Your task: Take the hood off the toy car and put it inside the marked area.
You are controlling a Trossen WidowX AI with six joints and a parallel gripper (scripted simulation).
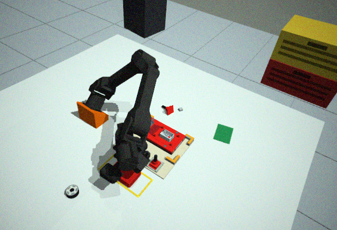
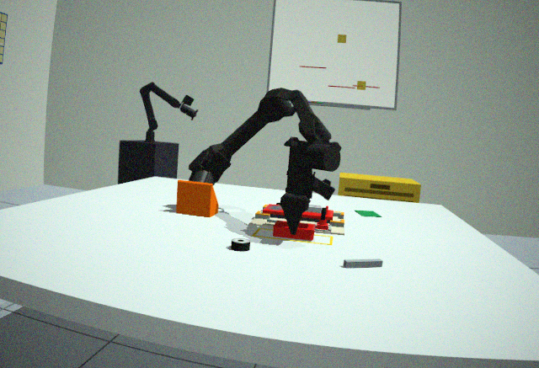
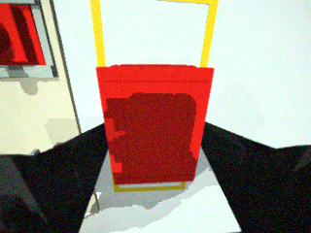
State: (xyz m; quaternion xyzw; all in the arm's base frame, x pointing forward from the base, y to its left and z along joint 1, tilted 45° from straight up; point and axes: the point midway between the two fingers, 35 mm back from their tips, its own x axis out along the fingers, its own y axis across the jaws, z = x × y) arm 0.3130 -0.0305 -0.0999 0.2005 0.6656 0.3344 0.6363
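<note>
Right now my gripper tip is 10 mm below the red hood panel. Round my gripper tip: green patch: 150 mm ahead, 440 mm to the left, 10 mm below; wheel: 70 mm behind, 170 mm to the right; fixture plate: 20 mm behind, 190 mm to the left.
</note>
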